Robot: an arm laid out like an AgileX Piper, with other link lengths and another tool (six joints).
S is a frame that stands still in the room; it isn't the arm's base.
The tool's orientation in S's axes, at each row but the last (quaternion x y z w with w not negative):
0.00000 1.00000 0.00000 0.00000
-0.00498 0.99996 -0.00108 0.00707
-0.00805 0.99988 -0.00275 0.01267
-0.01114 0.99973 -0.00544 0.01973
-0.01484 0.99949 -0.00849 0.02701
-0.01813 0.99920 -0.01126 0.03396
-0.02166 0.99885 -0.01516 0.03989
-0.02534 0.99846 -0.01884 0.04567
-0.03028 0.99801 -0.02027 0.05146
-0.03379 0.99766 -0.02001 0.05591
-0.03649 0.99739 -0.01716 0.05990
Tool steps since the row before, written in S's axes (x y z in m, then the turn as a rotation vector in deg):
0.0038 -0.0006 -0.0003 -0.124 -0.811 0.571
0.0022 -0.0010 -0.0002 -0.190 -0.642 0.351
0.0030 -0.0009 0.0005 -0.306 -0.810 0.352
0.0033 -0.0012 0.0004 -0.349 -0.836 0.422
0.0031 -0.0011 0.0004 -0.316 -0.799 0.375
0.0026 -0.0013 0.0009 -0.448 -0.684 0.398
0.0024 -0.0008 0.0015 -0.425 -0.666 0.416
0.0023 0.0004 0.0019 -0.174 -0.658 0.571
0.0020 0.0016 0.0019 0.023 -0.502 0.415
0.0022 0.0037 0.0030 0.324 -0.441 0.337
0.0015 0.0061 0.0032 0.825 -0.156 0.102
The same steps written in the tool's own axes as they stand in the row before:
-0.0038 -0.0006 0.0003 0.124 -0.811 -0.571
-0.0022 -0.0010 0.0002 0.191 -0.641 -0.352
-0.0030 -0.0010 -0.0004 0.310 -0.807 -0.355
-0.0033 -0.0013 -0.0003 0.351 -0.833 -0.427
-0.0031 -0.0012 -0.0002 0.319 -0.796 -0.379
-0.0026 -0.0014 -0.0007 0.445 -0.677 -0.413
-0.0025 -0.0009 -0.0013 0.420 -0.661 -0.430
-0.0025 0.0002 -0.0017 0.156 -0.671 -0.561
-0.0023 0.0014 -0.0017 -0.034 -0.520 -0.391
-0.0028 0.0034 -0.0029 -0.328 -0.475 -0.282
-0.0023 0.0059 -0.0032 -0.817 -0.218 0.003

